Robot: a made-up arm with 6 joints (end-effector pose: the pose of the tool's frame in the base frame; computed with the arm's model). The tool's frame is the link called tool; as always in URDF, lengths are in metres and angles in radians.
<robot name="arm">
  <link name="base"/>
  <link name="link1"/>
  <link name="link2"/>
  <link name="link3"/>
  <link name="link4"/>
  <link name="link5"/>
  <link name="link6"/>
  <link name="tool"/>
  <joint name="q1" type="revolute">
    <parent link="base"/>
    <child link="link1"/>
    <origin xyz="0 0 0.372"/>
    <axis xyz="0 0 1"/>
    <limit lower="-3.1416" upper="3.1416" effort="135" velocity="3.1"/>
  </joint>
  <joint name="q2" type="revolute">
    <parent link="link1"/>
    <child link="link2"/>
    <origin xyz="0.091 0 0"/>
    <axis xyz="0 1 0"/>
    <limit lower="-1.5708" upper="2.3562" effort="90" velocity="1.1"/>
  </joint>
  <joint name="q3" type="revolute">
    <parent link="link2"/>
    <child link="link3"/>
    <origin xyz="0 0 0.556"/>
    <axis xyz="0 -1 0"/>
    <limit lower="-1.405" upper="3.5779" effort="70" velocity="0.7"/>
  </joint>
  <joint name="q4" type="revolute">
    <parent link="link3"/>
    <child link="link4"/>
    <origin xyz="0 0 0.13"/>
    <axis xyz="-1 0 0"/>
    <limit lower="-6.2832" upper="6.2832" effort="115" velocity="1.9"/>
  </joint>
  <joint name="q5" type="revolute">
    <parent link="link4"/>
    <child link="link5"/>
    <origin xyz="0.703 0 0"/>
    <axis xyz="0 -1 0"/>
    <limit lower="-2.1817" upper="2.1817" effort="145" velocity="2.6"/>
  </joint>
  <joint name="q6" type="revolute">
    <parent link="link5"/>
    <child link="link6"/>
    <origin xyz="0.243 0 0"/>
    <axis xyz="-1 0 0"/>
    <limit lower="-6.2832" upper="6.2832" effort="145" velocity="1.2"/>
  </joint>
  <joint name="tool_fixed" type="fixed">
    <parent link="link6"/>
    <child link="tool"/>
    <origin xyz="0 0 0"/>
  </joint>
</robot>
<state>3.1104 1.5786 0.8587 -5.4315 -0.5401 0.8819</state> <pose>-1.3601 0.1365 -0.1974 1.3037 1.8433 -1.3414</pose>
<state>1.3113 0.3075 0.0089 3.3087 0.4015 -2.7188</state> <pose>0.3118 1.1129 0.6641 -0.9567 0.2166 1.3540</pose>
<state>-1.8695 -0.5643 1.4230 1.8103 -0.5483 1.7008</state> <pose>0.0946 0.7253 1.6096 0.1444 -1.3654 1.3641</pose>
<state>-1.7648 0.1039 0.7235 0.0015 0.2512 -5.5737</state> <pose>-0.1545 -0.7870 1.6249 -1.2642 -0.0187 -1.8730</pose>
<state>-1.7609 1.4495 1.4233 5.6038 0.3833 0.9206</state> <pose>-0.3539 -1.5370 0.6156 -0.4052 0.0386 -2.0130</pose>
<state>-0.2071 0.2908 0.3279 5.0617 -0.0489 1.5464</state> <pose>1.1677 -0.2339 1.0656 -0.3272 0.0062 -0.1630</pose>
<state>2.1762 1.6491 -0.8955 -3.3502 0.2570 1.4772</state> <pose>0.0415 -0.0824 -0.2563 -0.9913 0.9000 -0.6457</pose>
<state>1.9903 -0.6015 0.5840 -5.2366 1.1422 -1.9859</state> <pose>-0.1159 -0.2099 1.6659 -1.0482 0.6333 -2.3943</pose>
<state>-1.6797 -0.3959 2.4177 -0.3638 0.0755 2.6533</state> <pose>0.1093 1.0601 1.0502 0.8658 0.4336 1.4932</pose>
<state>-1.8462 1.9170 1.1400 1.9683 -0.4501 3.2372</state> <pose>-0.4721 -1.3122 -0.3411 1.0002 -0.6458 -2.3300</pose>
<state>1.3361 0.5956 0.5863 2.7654 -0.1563 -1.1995</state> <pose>0.3269 1.3073 0.9887 -1.2417 -1.0624 0.8918</pose>
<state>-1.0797 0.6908 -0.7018 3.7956 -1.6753 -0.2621</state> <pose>0.5456 -0.7085 0.1906 -2.9602 0.5811 -0.4097</pose>
